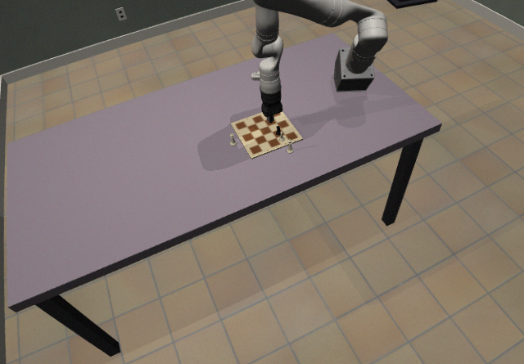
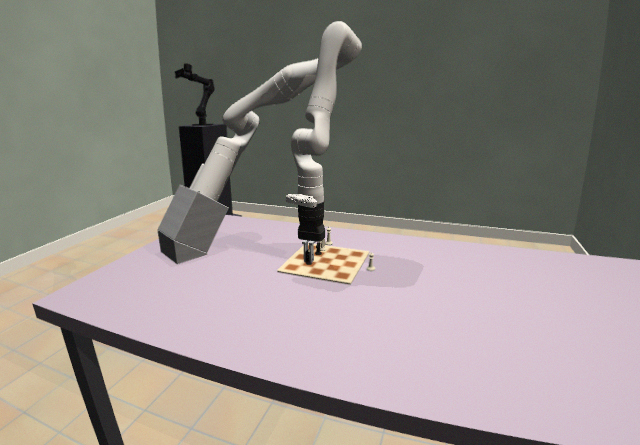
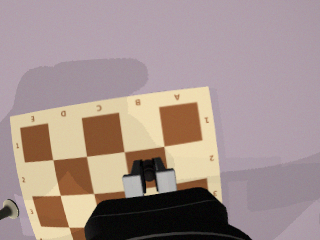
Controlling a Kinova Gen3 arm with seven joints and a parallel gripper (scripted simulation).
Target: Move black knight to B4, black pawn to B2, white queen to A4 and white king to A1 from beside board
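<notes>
Now: the black pawn 10 mm below my hand. From my hand the other things lie so: chessboard (30 mm ahead, 40 mm to the left, 30 mm below); then black knight (10 mm behind, 70 mm to the left, 10 mm below).
</notes>
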